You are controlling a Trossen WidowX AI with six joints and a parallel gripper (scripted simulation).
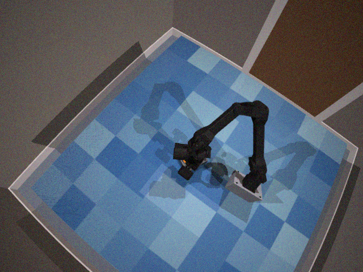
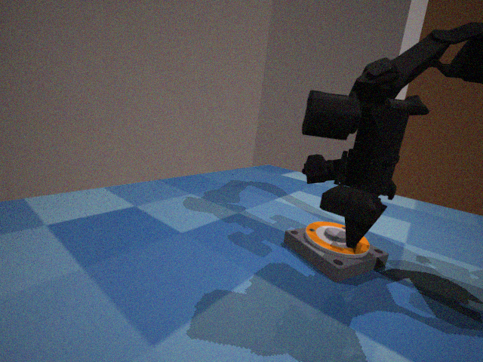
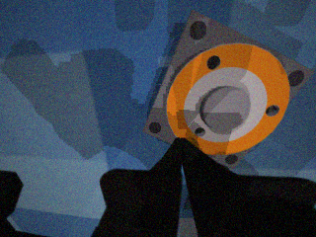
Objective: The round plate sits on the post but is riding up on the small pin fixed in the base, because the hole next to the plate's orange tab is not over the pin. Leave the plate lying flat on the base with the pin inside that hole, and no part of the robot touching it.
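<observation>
Now: gripper tip 40 mm to the left of the square grey base, 30 mm short of it and 20 mm above it.
</observation>
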